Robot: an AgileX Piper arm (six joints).
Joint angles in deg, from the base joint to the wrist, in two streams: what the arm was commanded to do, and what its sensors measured. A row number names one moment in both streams.
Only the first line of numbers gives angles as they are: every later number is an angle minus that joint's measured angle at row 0.
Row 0, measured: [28.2 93.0 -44.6 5.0 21.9 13.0]
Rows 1 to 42, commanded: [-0.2 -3.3 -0.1 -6.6 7.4 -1.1]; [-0.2 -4.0 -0.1 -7.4 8.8 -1.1]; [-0.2 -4.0 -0.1 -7.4 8.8 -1.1]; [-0.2 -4.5 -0.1 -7.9 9.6 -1.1]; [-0.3 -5.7 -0.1 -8.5 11.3 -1.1]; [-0.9 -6.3 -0.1 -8.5 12.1 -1.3]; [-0.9 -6.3 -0.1 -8.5 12.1 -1.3]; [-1.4 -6.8 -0.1 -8.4 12.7 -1.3]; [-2.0 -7.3 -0.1 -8.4 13.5 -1.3]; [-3.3 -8.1 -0.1 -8.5 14.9 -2.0]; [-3.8 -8.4 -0.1 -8.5 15.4 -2.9]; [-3.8 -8.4 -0.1 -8.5 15.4 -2.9]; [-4.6 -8.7 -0.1 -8.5 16.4 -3.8]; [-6.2 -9.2 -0.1 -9.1 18.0 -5.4]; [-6.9 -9.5 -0.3 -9.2 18.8 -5.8]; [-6.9 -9.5 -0.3 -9.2 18.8 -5.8]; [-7.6 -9.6 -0.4 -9.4 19.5 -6.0]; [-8.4 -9.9 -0.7 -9.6 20.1 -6.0]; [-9.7 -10.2 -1.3 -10.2 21.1 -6.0]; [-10.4 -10.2 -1.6 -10.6 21.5 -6.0]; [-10.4 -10.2 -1.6 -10.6 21.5 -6.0]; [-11.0 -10.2 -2.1 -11.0 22.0 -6.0]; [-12.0 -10.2 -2.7 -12.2 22.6 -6.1]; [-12.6 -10.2 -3.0 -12.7 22.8 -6.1]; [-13.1 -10.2 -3.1 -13.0 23.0 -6.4]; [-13.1 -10.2 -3.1 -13.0 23.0 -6.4]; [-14.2 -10.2 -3.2 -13.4 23.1 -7.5]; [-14.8 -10.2 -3.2 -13.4 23.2 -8.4]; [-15.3 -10.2 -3.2 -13.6 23.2 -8.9]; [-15.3 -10.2 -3.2 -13.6 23.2 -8.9]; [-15.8 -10.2 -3.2 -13.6 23.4 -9.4]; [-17.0 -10.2 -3.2 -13.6 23.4 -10.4]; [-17.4 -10.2 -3.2 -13.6 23.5 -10.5]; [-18.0 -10.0 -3.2 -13.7 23.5 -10.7]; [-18.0 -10.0 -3.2 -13.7 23.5 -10.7]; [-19.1 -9.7 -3.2 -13.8 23.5 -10.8]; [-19.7 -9.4 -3.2 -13.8 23.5 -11.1]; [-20.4 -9.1 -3.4 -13.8 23.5 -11.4]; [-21.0 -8.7 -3.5 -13.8 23.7 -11.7]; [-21.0 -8.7 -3.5 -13.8 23.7 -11.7]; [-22.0 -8.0 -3.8 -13.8 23.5 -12.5]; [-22.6 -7.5 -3.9 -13.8 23.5 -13.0]
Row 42, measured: [-21.2 -8.5 -3.5 -13.4 23.0 -11.2]
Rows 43 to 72, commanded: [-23.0 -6.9 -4.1 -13.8 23.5 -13.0]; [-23.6 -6.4 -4.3 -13.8 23.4 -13.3]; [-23.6 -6.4 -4.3 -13.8 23.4 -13.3]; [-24.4 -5.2 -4.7 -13.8 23.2 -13.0]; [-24.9 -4.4 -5.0 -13.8 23.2 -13.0]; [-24.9 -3.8 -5.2 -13.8 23.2 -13.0]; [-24.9 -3.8 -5.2 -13.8 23.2 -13.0]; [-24.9 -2.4 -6.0 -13.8 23.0 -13.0]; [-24.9 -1.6 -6.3 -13.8 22.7 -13.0]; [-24.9 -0.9 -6.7 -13.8 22.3 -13.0]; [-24.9 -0.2 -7.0 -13.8 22.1 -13.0]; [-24.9 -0.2 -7.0 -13.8 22.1 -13.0]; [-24.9 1.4 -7.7 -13.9 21.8 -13.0]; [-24.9 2.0 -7.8 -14.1 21.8 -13.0]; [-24.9 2.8 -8.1 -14.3 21.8 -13.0]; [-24.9 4.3 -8.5 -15.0 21.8 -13.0]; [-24.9 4.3 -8.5 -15.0 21.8 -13.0]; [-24.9 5.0 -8.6 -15.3 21.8 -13.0]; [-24.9 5.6 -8.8 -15.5 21.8 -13.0]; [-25.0 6.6 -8.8 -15.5 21.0 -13.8]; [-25.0 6.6 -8.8 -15.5 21.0 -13.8]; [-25.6 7.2 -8.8 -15.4 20.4 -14.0]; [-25.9 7.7 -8.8 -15.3 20.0 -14.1]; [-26.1 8.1 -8.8 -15.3 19.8 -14.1]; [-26.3 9.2 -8.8 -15.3 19.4 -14.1]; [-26.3 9.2 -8.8 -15.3 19.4 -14.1]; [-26.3 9.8 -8.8 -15.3 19.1 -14.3]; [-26.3 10.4 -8.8 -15.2 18.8 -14.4]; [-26.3 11.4 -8.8 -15.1 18.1 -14.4]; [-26.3 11.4 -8.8 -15.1 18.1 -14.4]
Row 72, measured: [-25.9 10.0 -8.6 -15.0 19.4 -13.0]
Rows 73 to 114, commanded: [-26.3 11.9 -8.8 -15.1 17.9 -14.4]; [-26.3 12.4 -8.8 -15.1 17.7 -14.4]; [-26.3 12.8 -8.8 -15.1 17.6 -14.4]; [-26.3 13.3 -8.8 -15.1 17.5 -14.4]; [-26.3 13.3 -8.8 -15.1 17.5 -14.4]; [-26.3 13.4 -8.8 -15.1 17.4 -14.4]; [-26.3 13.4 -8.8 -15.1 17.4 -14.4]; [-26.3 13.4 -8.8 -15.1 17.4 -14.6]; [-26.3 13.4 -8.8 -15.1 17.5 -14.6]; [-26.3 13.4 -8.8 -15.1 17.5 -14.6]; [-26.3 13.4 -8.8 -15.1 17.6 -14.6]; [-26.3 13.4 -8.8 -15.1 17.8 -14.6]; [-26.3 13.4 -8.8 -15.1 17.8 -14.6]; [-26.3 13.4 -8.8 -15.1 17.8 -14.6]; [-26.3 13.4 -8.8 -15.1 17.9 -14.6]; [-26.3 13.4 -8.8 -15.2 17.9 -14.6]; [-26.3 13.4 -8.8 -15.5 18.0 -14.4]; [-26.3 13.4 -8.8 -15.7 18.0 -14.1]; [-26.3 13.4 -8.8 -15.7 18.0 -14.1]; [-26.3 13.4 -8.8 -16.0 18.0 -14.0]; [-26.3 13.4 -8.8 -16.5 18.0 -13.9]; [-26.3 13.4 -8.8 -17.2 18.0 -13.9]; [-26.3 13.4 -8.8 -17.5 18.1 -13.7]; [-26.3 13.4 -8.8 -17.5 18.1 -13.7]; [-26.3 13.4 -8.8 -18.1 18.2 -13.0]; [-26.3 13.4 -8.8 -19.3 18.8 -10.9]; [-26.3 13.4 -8.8 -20.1 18.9 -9.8]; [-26.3 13.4 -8.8 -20.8 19.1 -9.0]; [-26.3 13.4 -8.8 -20.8 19.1 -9.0]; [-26.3 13.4 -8.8 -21.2 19.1 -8.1]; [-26.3 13.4 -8.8 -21.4 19.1 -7.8]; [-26.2 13.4 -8.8 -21.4 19.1 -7.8]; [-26.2 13.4 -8.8 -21.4 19.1 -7.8]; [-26.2 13.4 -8.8 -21.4 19.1 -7.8]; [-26.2 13.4 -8.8 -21.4 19.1 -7.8]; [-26.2 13.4 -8.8 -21.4 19.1 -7.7]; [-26.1 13.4 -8.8 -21.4 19.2 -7.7]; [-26.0 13.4 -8.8 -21.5 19.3 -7.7]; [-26.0 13.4 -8.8 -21.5 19.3 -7.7]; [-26.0 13.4 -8.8 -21.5 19.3 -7.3]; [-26.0 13.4 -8.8 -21.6 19.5 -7.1]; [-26.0 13.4 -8.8 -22.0 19.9 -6.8]
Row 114, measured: [-26.1 13.2 -8.6 -20.8 18.4 -7.9]
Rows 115 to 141, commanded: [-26.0 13.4 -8.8 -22.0 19.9 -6.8]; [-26.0 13.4 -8.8 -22.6 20.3 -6.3]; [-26.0 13.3 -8.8 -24.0 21.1 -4.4]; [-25.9 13.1 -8.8 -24.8 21.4 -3.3]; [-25.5 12.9 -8.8 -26.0 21.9 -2.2]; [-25.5 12.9 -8.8 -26.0 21.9 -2.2]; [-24.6 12.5 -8.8 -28.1 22.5 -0.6]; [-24.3 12.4 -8.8 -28.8 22.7 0.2]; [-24.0 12.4 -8.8 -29.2 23.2 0.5]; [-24.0 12.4 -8.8 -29.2 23.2 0.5]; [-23.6 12.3 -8.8 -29.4 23.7 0.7]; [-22.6 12.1 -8.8 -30.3 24.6 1.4]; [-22.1 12.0 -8.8 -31.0 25.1 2.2]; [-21.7 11.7 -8.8 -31.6 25.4 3.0]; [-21.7 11.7 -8.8 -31.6 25.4 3.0]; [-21.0 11.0 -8.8 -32.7 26.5 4.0]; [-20.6 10.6 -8.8 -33.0 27.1 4.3]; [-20.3 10.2 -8.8 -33.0 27.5 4.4]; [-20.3 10.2 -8.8 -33.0 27.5 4.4]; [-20.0 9.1 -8.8 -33.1 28.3 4.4]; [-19.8 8.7 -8.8 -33.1 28.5 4.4]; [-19.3 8.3 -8.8 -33.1 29.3 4.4]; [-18.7 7.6 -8.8 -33.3 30.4 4.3]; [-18.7 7.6 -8.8 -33.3 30.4 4.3]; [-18.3 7.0 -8.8 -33.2 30.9 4.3]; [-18.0 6.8 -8.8 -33.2 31.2 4.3]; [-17.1 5.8 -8.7 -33.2 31.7 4.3]
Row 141, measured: [-18.2 7.4 -8.6 -31.9 29.5 3.7]
